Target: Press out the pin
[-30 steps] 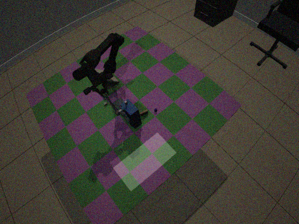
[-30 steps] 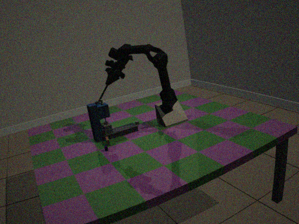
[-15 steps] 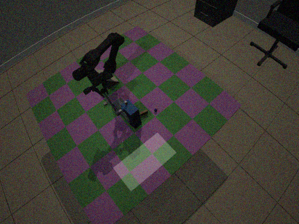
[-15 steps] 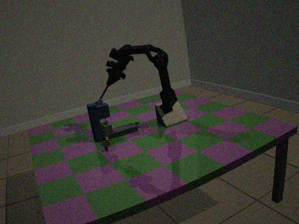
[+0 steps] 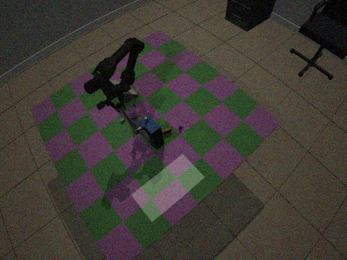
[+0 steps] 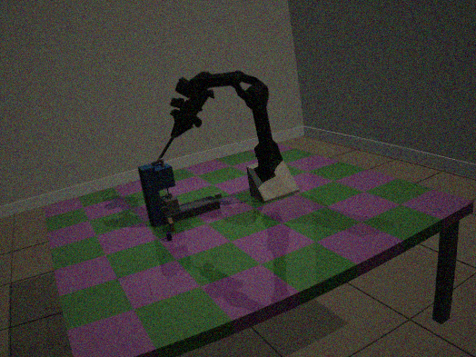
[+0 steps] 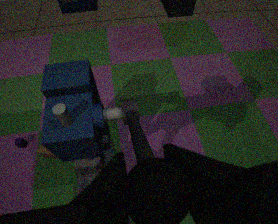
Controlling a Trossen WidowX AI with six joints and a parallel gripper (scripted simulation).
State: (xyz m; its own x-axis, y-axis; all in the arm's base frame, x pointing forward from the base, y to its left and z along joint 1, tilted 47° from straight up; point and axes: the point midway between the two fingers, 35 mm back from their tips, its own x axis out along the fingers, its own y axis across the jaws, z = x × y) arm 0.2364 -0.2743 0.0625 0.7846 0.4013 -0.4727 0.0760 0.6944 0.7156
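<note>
The thin lever lies 30 mm ahead of my gripper tip, 10 mm to the left of it and 30 mm below it. The rest, counted from my gripper tip: small purple piece: 170 mm ahead, 230 mm to the left, 270 mm below; then small tan piece: 130 mm ahead, 150 mm to the left, 260 mm below.
</note>
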